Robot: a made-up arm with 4 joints. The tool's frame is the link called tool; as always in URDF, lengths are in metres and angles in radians. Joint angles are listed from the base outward.
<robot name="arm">
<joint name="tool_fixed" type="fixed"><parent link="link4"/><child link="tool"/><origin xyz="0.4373 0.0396 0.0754" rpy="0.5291 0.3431 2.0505"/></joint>
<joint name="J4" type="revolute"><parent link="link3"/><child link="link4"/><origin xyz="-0.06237 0.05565 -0.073" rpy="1.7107 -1.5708 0"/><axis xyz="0 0 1"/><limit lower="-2.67" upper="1.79"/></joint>
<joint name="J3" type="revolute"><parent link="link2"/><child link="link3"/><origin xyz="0.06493 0.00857 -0.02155" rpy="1.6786 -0.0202 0.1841"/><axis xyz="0 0 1"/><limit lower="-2.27" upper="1.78"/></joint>
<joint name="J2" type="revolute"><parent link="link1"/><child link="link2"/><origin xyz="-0.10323 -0.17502 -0.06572" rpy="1.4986 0.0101 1.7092"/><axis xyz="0 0 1"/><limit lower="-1.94" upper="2.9"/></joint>
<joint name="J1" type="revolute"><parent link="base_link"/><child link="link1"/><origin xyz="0.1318 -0.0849 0.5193" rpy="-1.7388 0.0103 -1.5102"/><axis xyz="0 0 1"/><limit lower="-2.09" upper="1.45"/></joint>
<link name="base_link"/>
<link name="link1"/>
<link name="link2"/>
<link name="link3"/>
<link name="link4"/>
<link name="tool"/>
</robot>
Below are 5 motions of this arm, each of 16 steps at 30 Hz.
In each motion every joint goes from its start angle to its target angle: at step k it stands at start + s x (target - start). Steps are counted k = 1, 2, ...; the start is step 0. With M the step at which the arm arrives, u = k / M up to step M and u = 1 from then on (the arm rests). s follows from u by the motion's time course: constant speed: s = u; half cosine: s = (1 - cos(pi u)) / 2; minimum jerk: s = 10 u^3 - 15 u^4 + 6 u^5.
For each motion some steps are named. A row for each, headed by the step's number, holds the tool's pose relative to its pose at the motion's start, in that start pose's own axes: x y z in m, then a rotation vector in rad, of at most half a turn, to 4 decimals.
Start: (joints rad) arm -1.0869 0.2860 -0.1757 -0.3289
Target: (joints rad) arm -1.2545 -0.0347 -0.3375 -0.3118
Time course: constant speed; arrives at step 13
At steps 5, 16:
5: 0.0340 -0.0144 0.0191 -0.0266 0.0525 0.1163
16: 0.0878 -0.0210 0.0527 -0.0990 0.1283 0.2934

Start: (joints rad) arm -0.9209 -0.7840 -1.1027 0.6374
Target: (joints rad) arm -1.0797 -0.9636 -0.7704 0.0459
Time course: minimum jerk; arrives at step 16
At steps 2, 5, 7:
2: -0.0047 0.0027 0.0006 -0.0048 -0.0062 -0.0094
5: -0.0514 0.0325 0.0040 -0.0537 -0.0730 -0.1028
7: -0.1045 0.0735 0.0001 -0.1135 -0.1641 -0.2109

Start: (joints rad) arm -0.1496 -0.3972 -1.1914 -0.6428
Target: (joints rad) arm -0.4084 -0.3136 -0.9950 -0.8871
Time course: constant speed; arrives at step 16
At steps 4, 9, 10, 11, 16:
4: -0.0296 -0.0078 -0.0453 0.0597 -0.1259 -0.0059
9: -0.0572 -0.0153 -0.1084 0.1420 -0.2793 -0.0108
10: -0.0613 -0.0164 -0.1217 0.1595 -0.3093 -0.0114
11: -0.0651 -0.0173 -0.1352 0.1773 -0.3392 -0.0119
16: -0.0767 -0.0197 -0.2046 0.2714 -0.4854 -0.0125

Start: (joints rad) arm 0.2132 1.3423 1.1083 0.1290
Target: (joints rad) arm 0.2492 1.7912 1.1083 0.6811
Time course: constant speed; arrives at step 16
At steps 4, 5, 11, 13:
4: 0.0397 0.0183 0.0482 -0.1115 0.1081 0.0297
5: 0.0505 0.0236 0.0590 -0.1378 0.1367 0.0367
11: 0.1226 0.0584 0.1112 -0.2821 0.3206 0.0750
13: 0.1488 0.0706 0.1233 -0.3245 0.3862 0.0862

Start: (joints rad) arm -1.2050 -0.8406 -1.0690 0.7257
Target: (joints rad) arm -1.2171 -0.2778 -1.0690 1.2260
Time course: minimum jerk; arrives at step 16
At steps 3, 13, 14, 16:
3: 0.0057 -0.0036 -0.0025 0.0067 -0.0114 0.0184
13: 0.1047 -0.0429 -0.0119 0.0469 -0.2684 0.3461
14: 0.1076 -0.0435 -0.0108 0.0454 -0.2791 0.3570
16: 0.1090 -0.0438 -0.0103 0.0445 -0.2844 0.3624

